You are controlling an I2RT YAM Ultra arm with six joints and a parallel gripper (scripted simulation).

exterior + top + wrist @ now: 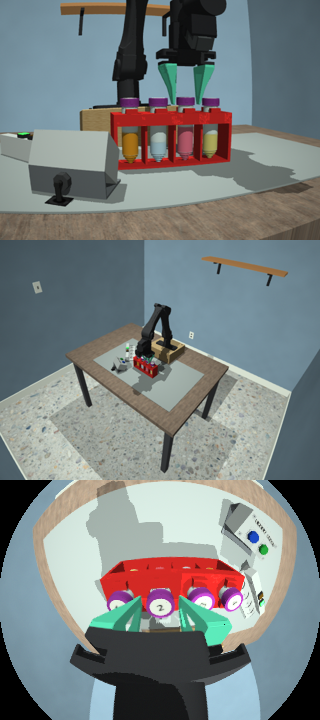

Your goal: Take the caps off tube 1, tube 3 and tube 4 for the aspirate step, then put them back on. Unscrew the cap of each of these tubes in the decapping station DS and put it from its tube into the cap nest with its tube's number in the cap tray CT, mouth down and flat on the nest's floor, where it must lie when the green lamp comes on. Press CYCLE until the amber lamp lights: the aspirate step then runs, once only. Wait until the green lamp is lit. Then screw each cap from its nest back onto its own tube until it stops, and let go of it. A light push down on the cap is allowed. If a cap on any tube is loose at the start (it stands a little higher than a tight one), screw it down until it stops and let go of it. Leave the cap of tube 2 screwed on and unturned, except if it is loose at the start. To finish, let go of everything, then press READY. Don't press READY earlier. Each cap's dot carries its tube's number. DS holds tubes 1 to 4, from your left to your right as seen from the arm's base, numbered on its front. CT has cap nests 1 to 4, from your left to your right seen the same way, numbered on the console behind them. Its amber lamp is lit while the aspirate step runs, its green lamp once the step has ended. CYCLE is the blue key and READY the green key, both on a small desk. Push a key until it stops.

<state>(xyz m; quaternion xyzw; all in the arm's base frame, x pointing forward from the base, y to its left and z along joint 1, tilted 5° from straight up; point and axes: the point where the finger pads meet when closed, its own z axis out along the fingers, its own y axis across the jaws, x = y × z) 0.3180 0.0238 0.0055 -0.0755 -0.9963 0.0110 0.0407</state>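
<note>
Now: hand 60 mm short of the green key, 230 mm to the left of it and 50 mm above it. Round my hand: grey key desk (90 mm ahead, 210 mm to the right, 60 mm below); then blue key (80 mm ahead, 180 mm to the right, 50 mm below).
</note>
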